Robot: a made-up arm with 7 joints. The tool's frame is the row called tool.
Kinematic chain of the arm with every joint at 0, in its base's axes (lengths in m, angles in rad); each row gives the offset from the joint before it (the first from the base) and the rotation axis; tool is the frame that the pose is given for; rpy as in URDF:
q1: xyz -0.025 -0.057 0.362 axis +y
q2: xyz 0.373 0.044 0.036 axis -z
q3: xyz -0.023 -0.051 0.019 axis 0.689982 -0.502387 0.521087
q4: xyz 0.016 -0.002 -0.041 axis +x
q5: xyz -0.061 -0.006 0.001 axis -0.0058 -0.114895 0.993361
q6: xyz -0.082 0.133 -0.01 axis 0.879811 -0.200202 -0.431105
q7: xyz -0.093 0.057 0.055 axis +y
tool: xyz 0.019 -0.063 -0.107 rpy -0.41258 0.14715 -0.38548
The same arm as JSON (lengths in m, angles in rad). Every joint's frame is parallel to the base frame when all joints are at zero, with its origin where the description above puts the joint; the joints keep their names.
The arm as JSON. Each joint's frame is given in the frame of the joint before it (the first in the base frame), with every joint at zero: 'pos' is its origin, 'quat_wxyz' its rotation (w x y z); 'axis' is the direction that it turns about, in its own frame. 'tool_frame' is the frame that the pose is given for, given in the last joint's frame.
{"length_unit": "m", "angle_unit": "rad", "joints": [{"joint": "q1", "pos": [-0.025, -0.057, 0.362], "quat_wxyz": [1.0, 0.0, 0.0, 0.0], "axis": [0.0, 1.0, 0.0]}, {"joint": "q2", "pos": [0.373, 0.044, 0.036], "quat_wxyz": [1.0, 0.0, 0.0, 0.0], "axis": [0.0, 0.0, -1.0]}, {"joint": "q3", "pos": [-0.023, -0.051, 0.019], "quat_wxyz": [1.0, 0.0, 0.0, 0.0], "axis": [0.689982, -0.502387, 0.521087]}, {"joint": "q4", "pos": [0.016, -0.002, -0.041], "quat_wxyz": [1.0, 0.0, 0.0, 0.0], "axis": [1.0, 0.0, 0.0]}, {"joint": "q5", "pos": [-0.061, -0.006, 0.001], "quat_wxyz": [1.0, 0.0, 0.0, 0.0], "axis": [-0.0058, -0.114895, 0.993361]}, {"joint": "q6", "pos": [-0.082, 0.133, -0.01], "quat_wxyz": [1.0, 0.0, 0.0, 0.0], "axis": [0.879811, -0.200202, -0.431105]}, {"joint": "q7", "pos": [-0.093, 0.057, 0.055], "quat_wxyz": [1.0, 0.0, 0.0, 0.0], "axis": [0.0, 1.0, 0.0]}], "tool_frame": {"pos": [0.019, -0.063, -0.107], "quat_wxyz": [0.960958, -0.186711, 0.109747, -0.172202]}}
